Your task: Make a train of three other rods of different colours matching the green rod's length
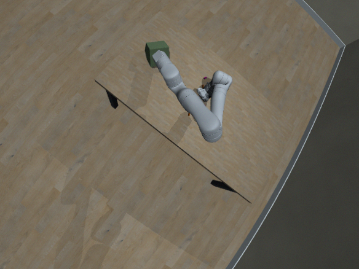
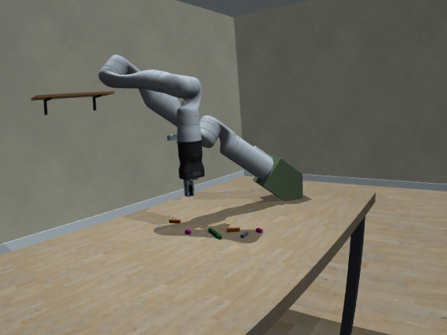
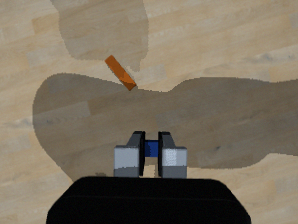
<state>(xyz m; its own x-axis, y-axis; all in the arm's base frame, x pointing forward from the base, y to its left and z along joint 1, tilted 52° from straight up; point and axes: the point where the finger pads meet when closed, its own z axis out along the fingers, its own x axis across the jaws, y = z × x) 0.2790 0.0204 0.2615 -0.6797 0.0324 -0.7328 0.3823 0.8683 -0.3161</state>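
Now: hand 60 mm short of the green rod, 120 mm to the right of it and 110 mm above it. Round my hand: grey rod (50 mm ahead, 210 mm to the left, 110 mm below); then blue rod (10 mm below).
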